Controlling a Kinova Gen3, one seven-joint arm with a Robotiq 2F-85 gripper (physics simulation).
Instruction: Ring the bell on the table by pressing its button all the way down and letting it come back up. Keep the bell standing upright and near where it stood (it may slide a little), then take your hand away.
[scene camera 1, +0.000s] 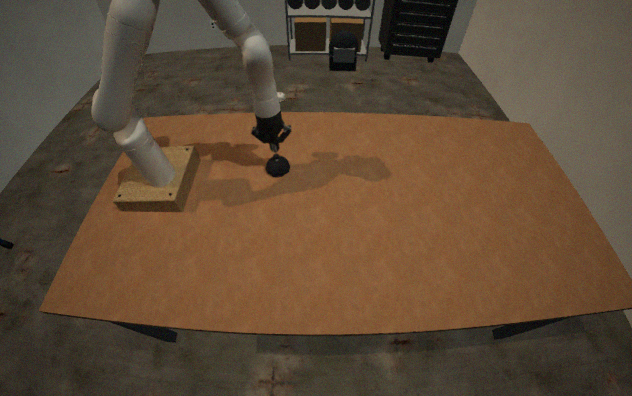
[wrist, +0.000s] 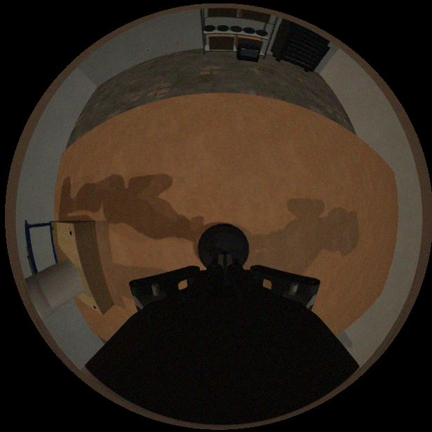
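Pixels of known places: gripper, between the fingertips: (scene camera 1: 275, 151); arm's base, origin of its link: (scene camera 1: 162, 176).
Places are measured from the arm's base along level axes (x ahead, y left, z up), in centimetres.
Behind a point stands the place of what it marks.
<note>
A black round bell (scene camera 1: 277, 166) @(z -2.9, x 35.9, y 14.1 cm) (wrist: 220, 241) stands upright on the table (scene camera 1: 360, 250) @(z -6.8, x 66.9, y -9.0 cm) (wrist: 225, 140), right of the robot's base. My gripper (scene camera 1: 274, 148) @(z 1.5, x 34.9, y 16.8 cm) (wrist: 224, 261) is shut and empty, pointing down. Its fingertips are right above the top of the bell, very close to the button or touching it; I cannot tell which. In the wrist view the fingertips cover the bell's middle, so the button is hidden and I cannot see how far down it is.
The arm's wooden base block (scene camera 1: 155, 195) @(z -0.3, x 1.8, y -7.5 cm) (wrist: 82, 260) sits on the table at the left. Shadows of the arm fall on both sides of the bell. Behind the table stand a shelf rack (scene camera 1: 327, 16) and a black cabinet (scene camera 1: 417, 27) on the floor.
</note>
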